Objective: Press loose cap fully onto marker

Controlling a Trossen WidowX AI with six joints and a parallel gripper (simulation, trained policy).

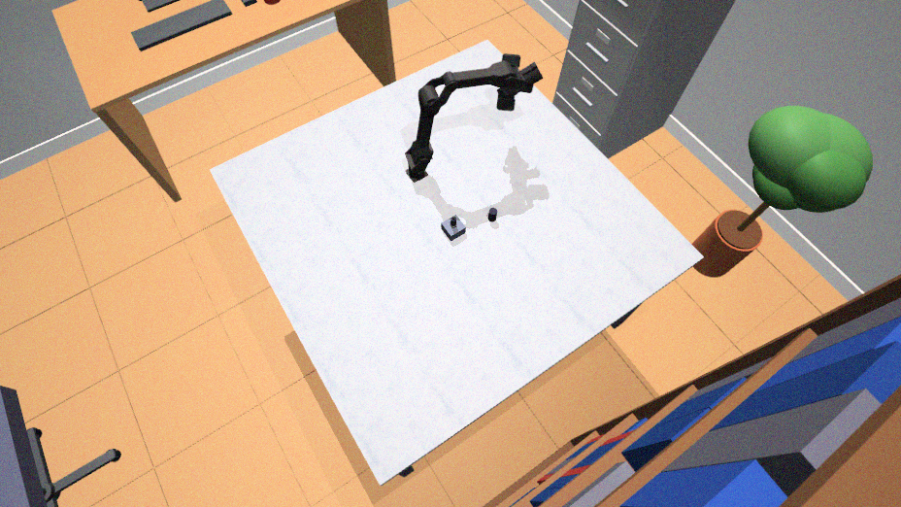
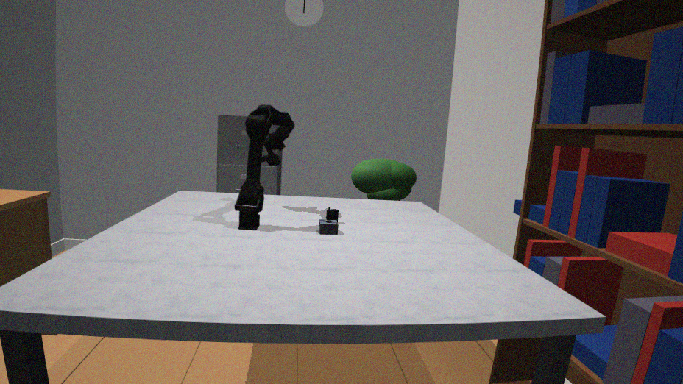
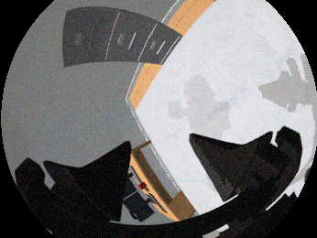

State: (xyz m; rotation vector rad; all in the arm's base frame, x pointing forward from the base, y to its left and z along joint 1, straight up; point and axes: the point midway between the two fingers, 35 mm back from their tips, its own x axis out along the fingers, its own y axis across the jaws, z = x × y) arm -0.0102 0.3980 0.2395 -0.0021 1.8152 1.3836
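My gripper tip is now 35 cm short of the dark cap, 29 cm to the left of it and 19 cm above it. Also, from my gripper tip: grey holder block 44 cm to the right, 31 cm ahead, 20 cm below.
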